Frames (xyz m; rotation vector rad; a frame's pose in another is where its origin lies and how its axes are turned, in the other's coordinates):
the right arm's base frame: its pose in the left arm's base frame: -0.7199 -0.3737 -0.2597 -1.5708 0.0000 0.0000
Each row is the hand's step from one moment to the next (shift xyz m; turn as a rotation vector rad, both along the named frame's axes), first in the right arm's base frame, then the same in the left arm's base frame.
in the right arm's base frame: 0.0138 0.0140 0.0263 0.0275 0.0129 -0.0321
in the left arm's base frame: 0.0138 0.0263 -0.0140 0.0275 -0.0321 -0.0129
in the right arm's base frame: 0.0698 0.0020 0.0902 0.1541 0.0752 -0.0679
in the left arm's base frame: 0.0698 0.0902 -0.0020 0.1541 -0.0679 -0.0752
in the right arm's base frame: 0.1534 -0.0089 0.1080 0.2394 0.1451 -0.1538
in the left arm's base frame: 0.1534 0.1080 0.0089 0.2394 -0.1538 -0.1451
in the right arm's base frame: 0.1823 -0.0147 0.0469 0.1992 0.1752 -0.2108
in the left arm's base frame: 0.1823 0.0469 0.0147 0.1992 -0.2108 -0.1752
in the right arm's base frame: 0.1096 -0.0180 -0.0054 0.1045 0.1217 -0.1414
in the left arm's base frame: 0.1096 -0.0054 0.0180 0.1045 -0.1414 -0.1217
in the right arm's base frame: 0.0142 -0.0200 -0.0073 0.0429 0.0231 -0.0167
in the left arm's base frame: 0.0142 -0.0073 0.0200 0.0429 -0.0167 -0.0231
